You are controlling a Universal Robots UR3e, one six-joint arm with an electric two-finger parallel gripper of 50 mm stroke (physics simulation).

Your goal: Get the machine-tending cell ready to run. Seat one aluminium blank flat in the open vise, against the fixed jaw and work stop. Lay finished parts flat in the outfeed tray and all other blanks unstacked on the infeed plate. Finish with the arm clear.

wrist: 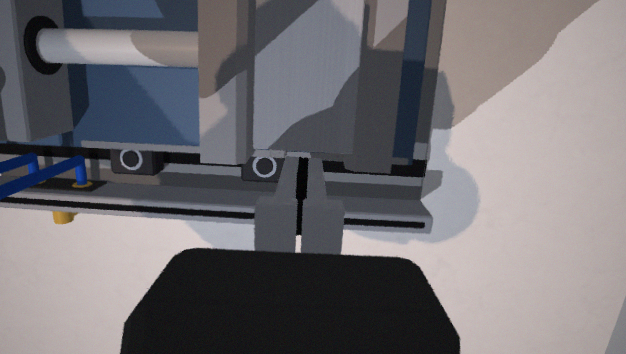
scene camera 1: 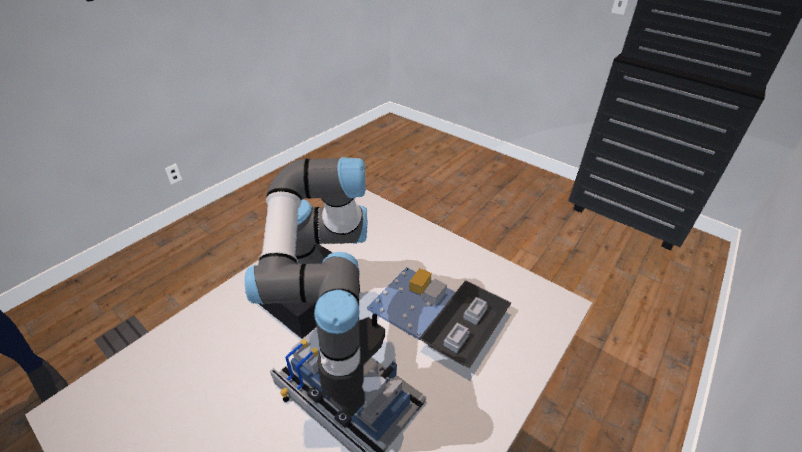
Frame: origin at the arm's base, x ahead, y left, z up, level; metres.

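Seen in the pictures: gripper, fingertip midpoint: (wrist: 302,181) (scene camera 1: 353,405).
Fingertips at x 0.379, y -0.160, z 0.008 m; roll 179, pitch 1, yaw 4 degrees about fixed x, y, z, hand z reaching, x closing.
Pixels of each thing's top centre, then the offset from my fingertips to it. "spot": a spot on its surface instead.
- grey aluminium blank, top centre: (wrist: 306,73) (scene camera 1: 369,384) 0.004 m back, 0.047 m left, 0.015 m up
- vise, top centre: (wrist: 142,58) (scene camera 1: 345,368) 0.074 m back, 0.044 m left, 0.002 m down
- dark outfeed tray, surface spot: (scene camera 1: 496,312) spot: 0.047 m ahead, 0.466 m left, 0.089 m down
- grey blank, top centre: (scene camera 1: 435,288) 0.111 m back, 0.396 m left, 0.057 m down
- blue infeed plate, top centre: (scene camera 1: 412,299) 0.148 m back, 0.347 m left, 0.093 m down
- yellow block, top centre: (scene camera 1: 420,277) 0.167 m back, 0.400 m left, 0.057 m down
- rail, top centre: (wrist: 187,211) (scene camera 1: 317,410) 0.067 m back, 0.044 m right, 0.051 m down
A grey aluminium blank (wrist: 305,85) lies in the vise (scene camera 1: 367,429) (wrist: 135,110), between the moving jaw (wrist: 220,130) and the fixed jaw (wrist: 375,115). Its far end is outside the wrist view, and the work stop does not show there. My gripper (wrist: 302,181) is shut and empty, with its fingertips at the blank's near end; whether they touch is unclear. In the scene view the arm hides the fingers. Two finished parts (scene camera 1: 476,309) (scene camera 1: 456,336) lie apart in the dark outfeed tray (scene camera 1: 496,312). A grey blank (scene camera 1: 435,291) is on the blue infeed plate (scene camera 1: 395,307).
A yellow block (scene camera 1: 420,280) stands beside the blank on the infeed plate. Blue hoses (scene camera 1: 297,359) (wrist: 55,172) rise beside the vise. A rail (wrist: 150,204) runs along its near side. A black box (scene camera 1: 292,320) is under the arm. A dark cabinet (scene camera 1: 651,151) stands by the wall.
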